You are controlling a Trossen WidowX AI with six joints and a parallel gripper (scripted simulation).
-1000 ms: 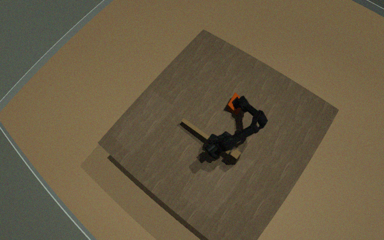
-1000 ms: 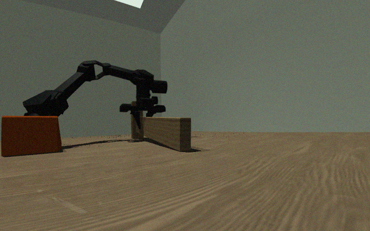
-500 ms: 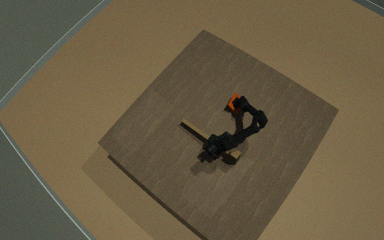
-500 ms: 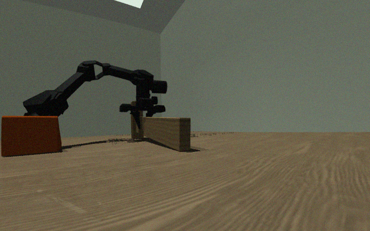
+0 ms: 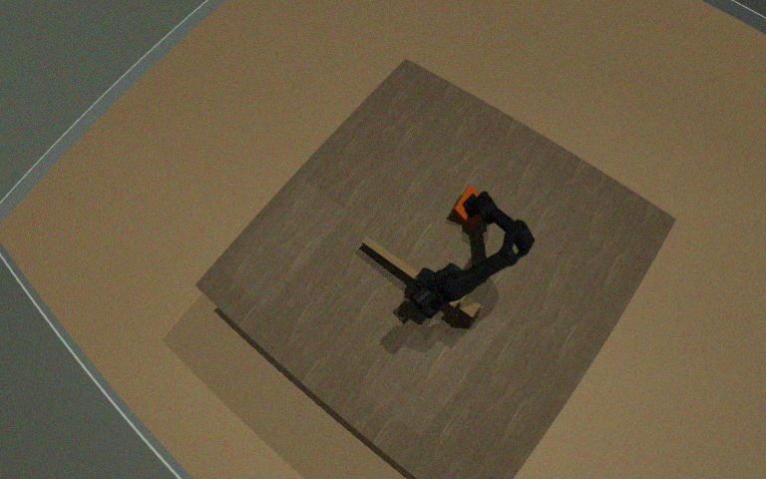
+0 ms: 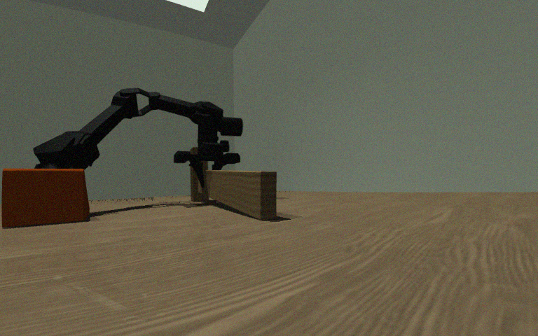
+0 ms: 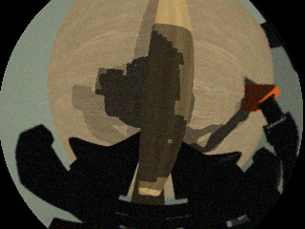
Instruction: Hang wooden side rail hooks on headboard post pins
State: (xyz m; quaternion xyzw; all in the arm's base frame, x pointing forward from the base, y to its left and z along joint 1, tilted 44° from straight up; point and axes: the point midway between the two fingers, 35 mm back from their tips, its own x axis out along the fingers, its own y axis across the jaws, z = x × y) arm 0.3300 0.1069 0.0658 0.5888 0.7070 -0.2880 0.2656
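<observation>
The headboard post lies 110 mm to the left of my gripper tip and 40 mm above it.
</observation>
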